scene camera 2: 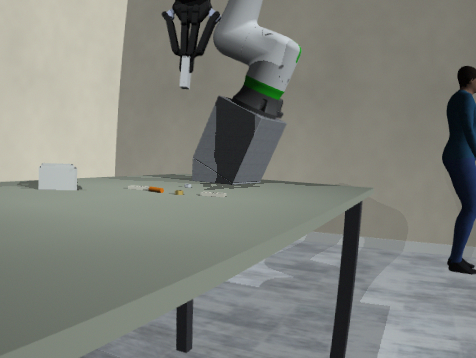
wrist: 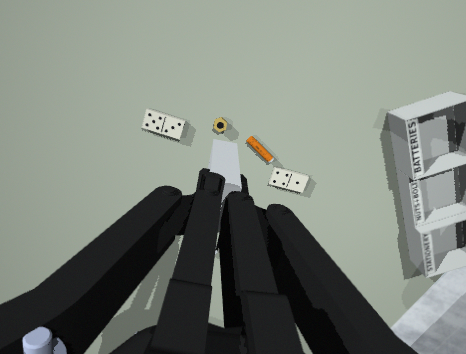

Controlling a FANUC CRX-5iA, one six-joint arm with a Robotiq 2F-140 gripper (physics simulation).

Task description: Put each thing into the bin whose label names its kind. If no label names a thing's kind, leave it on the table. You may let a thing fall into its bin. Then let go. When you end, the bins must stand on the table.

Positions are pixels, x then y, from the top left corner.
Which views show my gripper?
Scene camera 2 and the wrist view: all of them.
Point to a white domino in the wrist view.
155,121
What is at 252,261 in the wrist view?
My gripper.
